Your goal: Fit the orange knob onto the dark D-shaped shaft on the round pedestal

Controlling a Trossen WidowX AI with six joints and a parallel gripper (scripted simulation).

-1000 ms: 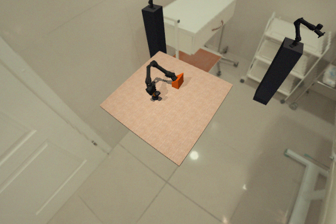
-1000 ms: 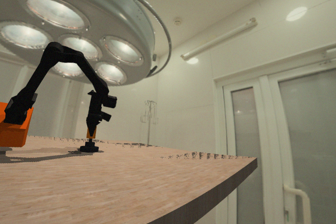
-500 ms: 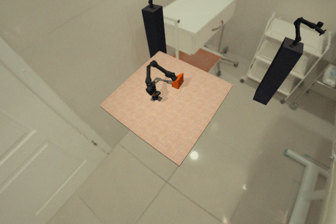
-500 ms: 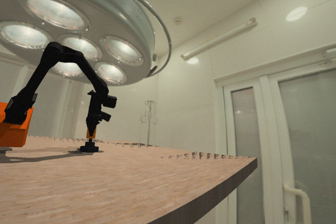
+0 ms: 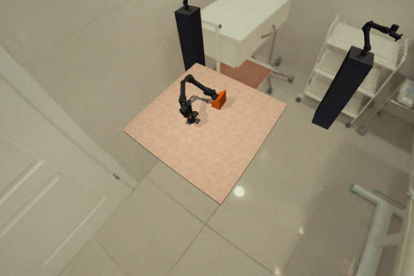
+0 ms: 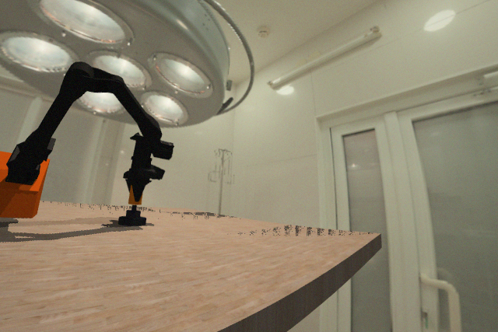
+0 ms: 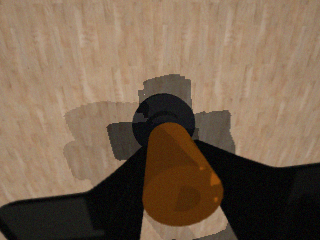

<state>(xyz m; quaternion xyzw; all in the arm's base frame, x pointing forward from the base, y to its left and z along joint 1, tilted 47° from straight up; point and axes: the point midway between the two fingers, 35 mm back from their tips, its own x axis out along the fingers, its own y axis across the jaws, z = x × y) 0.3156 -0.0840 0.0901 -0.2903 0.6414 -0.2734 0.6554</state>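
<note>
My gripper tip is 2 cm below the orange knob. The rest, counted from my gripper tip: dark round pedestal (4 cm below).
</note>
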